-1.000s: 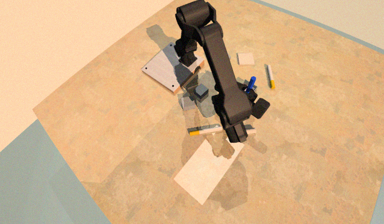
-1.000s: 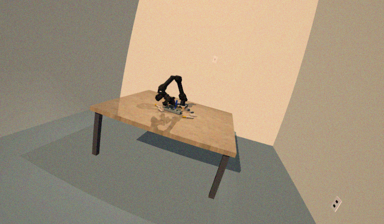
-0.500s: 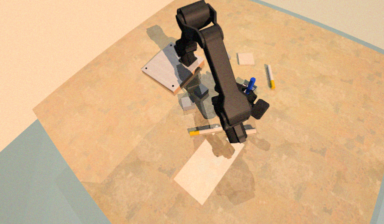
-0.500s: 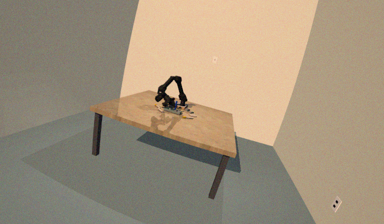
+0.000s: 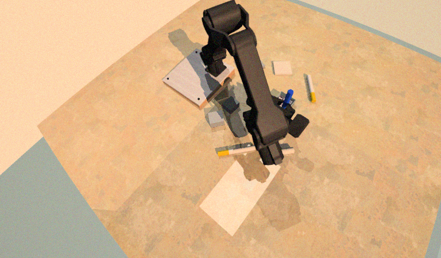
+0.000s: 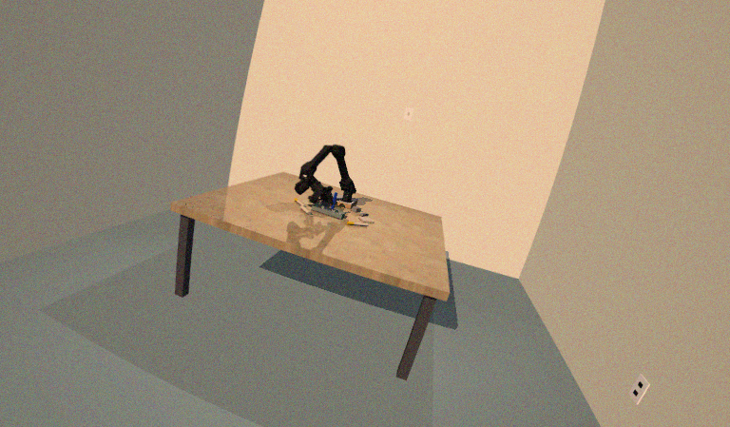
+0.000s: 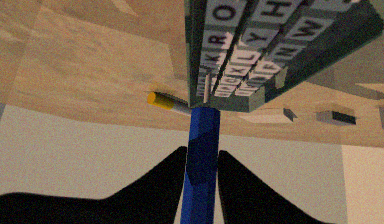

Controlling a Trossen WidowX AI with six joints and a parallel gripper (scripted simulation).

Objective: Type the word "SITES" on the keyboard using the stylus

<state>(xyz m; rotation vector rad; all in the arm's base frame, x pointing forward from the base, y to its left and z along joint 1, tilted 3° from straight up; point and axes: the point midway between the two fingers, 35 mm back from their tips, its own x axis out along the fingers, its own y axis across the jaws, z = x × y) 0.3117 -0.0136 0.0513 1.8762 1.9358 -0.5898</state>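
Now: the pale stick 13 cm to the right of my gripper tip, 8 cm ahead of it and 6 cm below it. Also, from my gripper tip: pale pad (18 cm to the left, 12 cm behind, 6 cm below); then blue stylus (1 cm below).
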